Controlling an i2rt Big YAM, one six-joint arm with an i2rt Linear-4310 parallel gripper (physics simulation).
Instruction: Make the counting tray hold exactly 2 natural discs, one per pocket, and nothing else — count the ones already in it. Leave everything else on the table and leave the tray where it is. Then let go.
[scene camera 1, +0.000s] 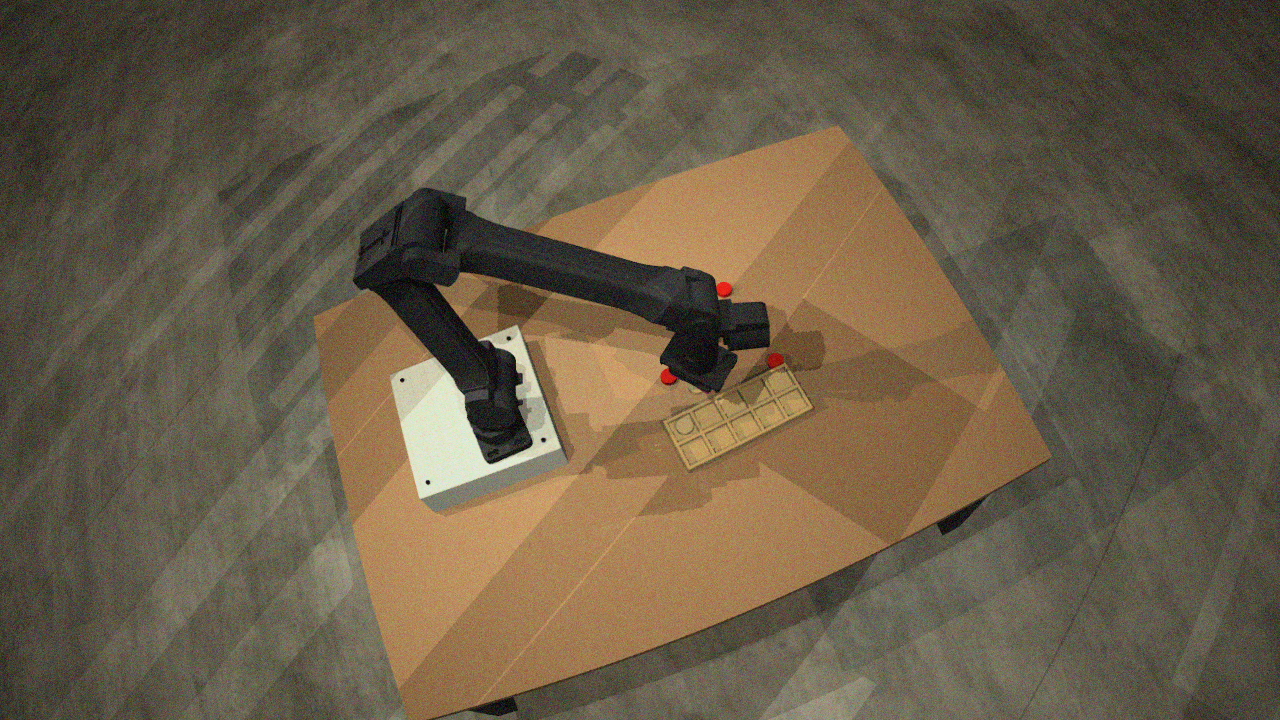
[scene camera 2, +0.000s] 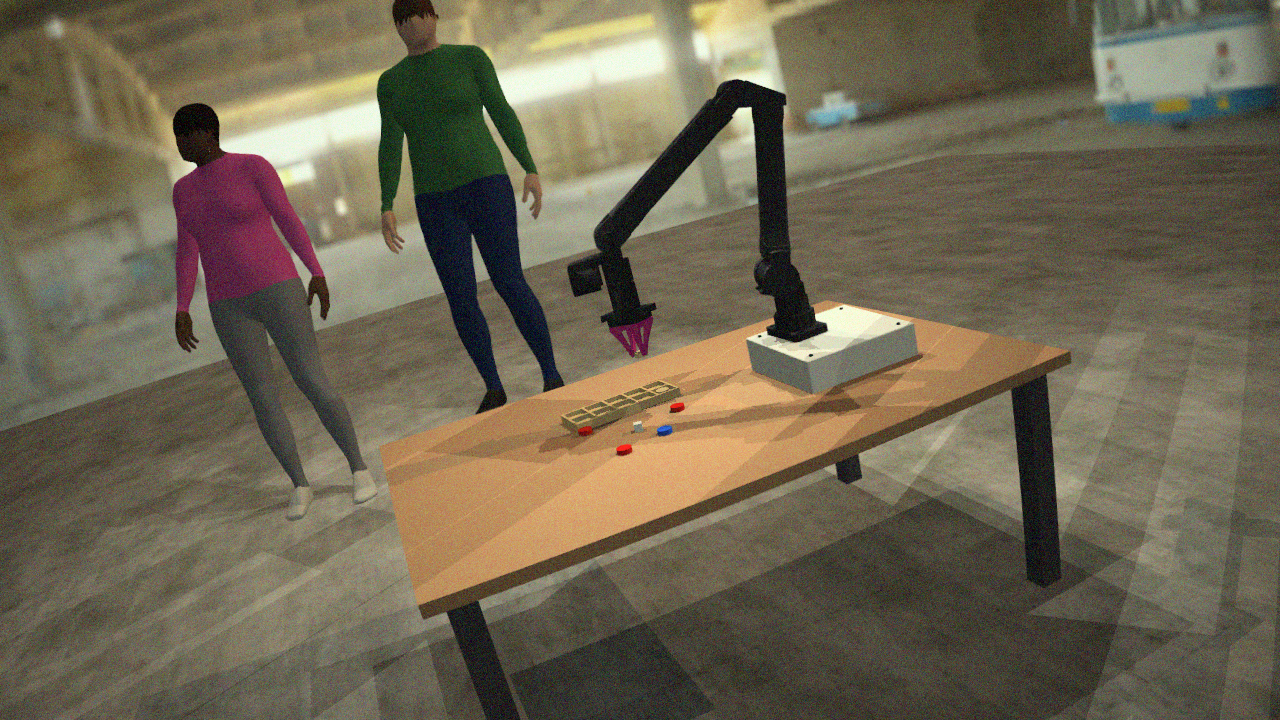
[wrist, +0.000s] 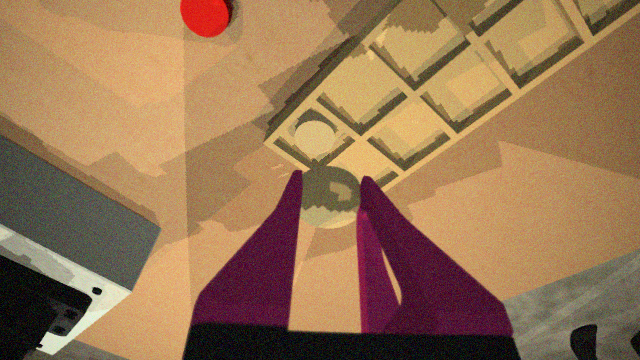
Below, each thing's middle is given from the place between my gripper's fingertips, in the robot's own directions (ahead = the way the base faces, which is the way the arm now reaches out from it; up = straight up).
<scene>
Right now the counting tray (scene camera 1: 723, 424) is 100 mm below my hand, 50 mm ahead of it and 40 mm to the right of it.
</scene>
